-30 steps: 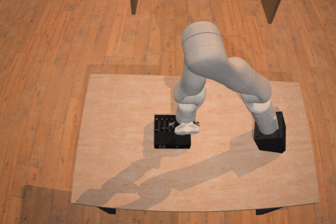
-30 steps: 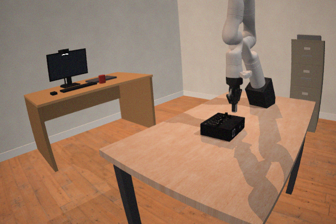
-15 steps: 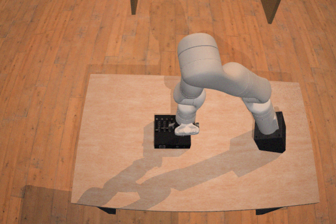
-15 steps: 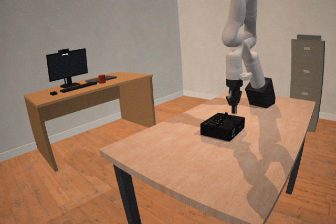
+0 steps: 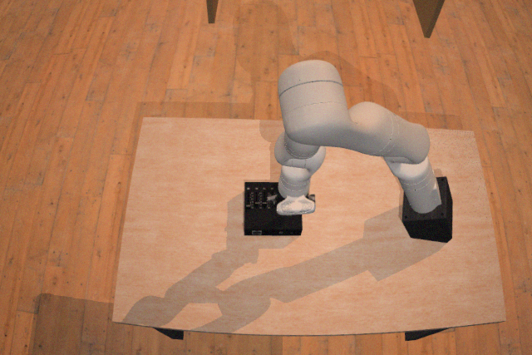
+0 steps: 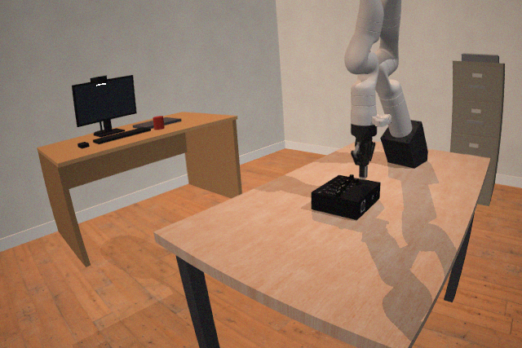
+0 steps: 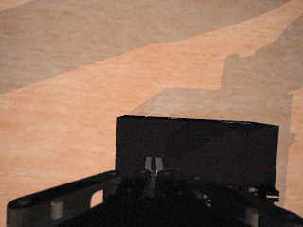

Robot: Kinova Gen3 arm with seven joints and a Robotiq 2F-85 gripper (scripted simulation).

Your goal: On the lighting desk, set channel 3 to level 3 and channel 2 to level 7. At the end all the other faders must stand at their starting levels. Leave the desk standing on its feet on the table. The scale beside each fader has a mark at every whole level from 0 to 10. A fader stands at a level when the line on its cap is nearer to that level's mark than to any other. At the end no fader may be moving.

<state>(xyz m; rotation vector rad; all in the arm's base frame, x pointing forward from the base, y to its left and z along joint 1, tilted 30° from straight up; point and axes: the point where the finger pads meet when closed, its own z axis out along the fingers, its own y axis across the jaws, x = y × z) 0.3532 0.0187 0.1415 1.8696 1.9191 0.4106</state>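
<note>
The channel 2 fader cap lies 20 mm to the right of my hand and 30 mm below it. The rest, counted from my hand: channel 3 fader cap (20 mm ahead, 40 mm to the right, 30 mm below).
</note>
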